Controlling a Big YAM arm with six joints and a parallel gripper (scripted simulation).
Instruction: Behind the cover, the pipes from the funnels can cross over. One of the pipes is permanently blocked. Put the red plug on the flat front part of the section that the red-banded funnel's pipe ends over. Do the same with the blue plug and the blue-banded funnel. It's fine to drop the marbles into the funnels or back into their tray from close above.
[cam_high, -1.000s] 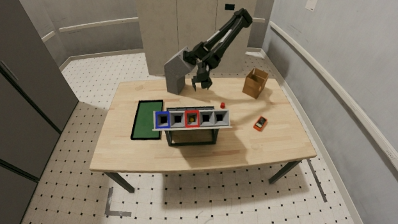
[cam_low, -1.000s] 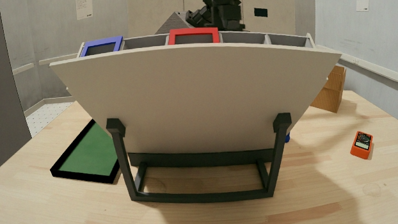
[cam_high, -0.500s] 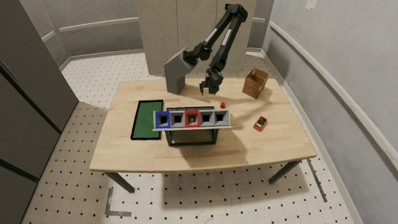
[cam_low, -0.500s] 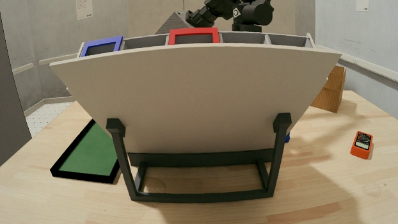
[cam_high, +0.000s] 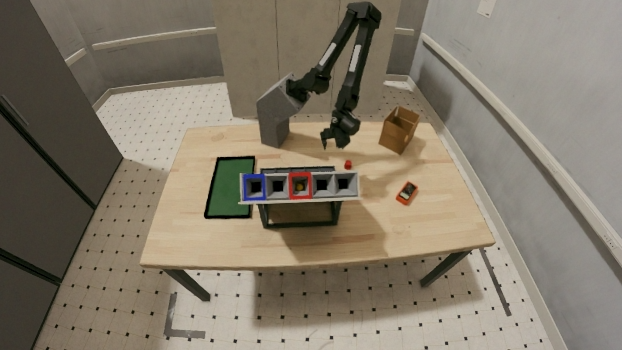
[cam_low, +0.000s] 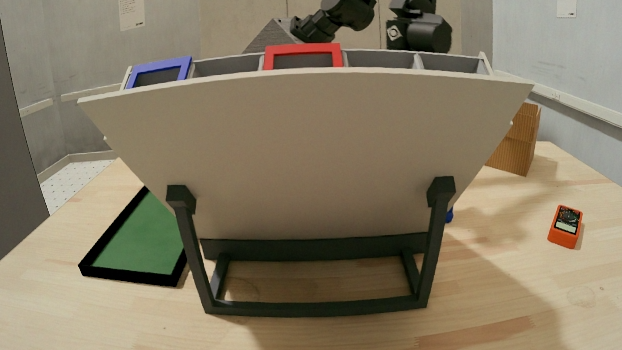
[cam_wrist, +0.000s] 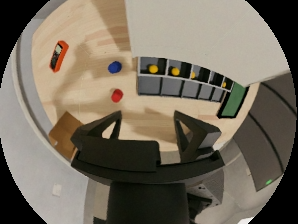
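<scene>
My gripper is now 170 mm above the red plug, 100 mm to the right of it and 40 mm past it. From my hand the other things lie so: pale cover (180 mm ahead, 170 mm to the right, 20 mm above); orange device (370 mm to the left, 170 mm below, 150 mm ahead); blue plug (170 mm below, 100 mm to the left, 50 mm ahead).
</scene>
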